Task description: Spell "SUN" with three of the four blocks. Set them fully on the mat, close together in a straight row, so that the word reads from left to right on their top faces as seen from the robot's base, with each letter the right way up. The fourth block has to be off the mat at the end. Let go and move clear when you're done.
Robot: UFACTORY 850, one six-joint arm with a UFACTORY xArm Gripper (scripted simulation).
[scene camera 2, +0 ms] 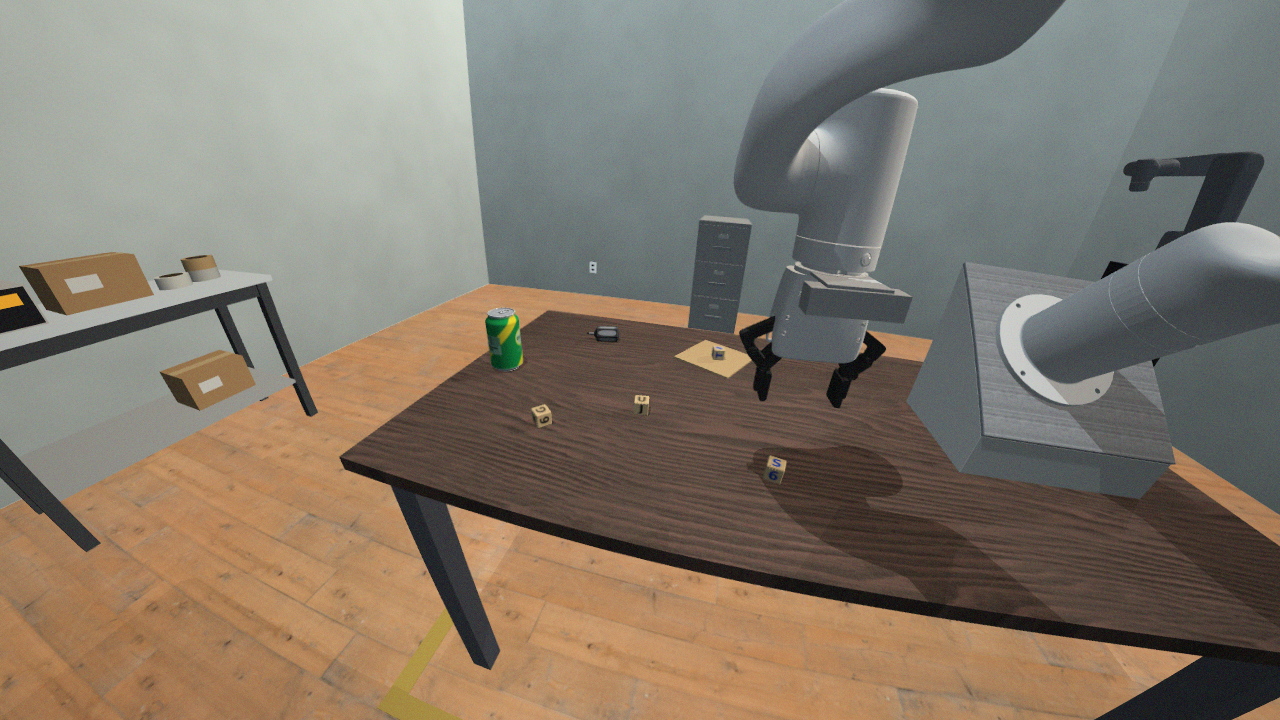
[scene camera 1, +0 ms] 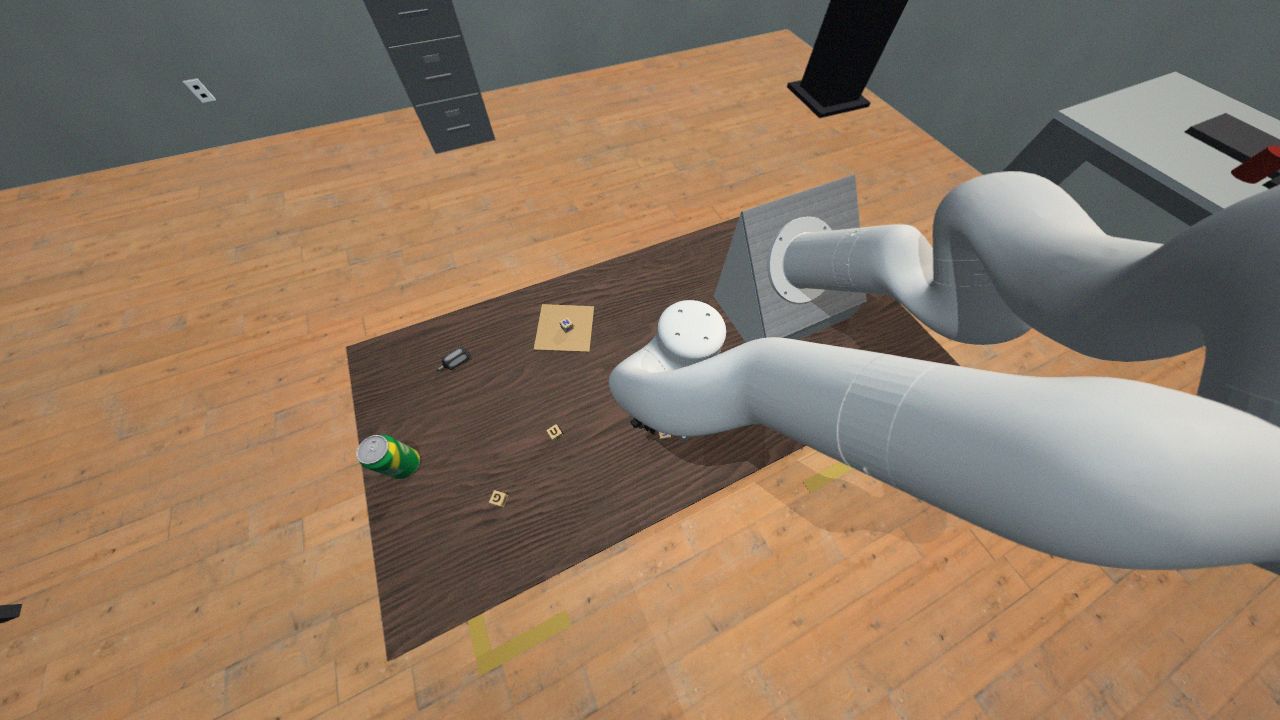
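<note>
Tan mat and my gripper, in the pictures.
</note>
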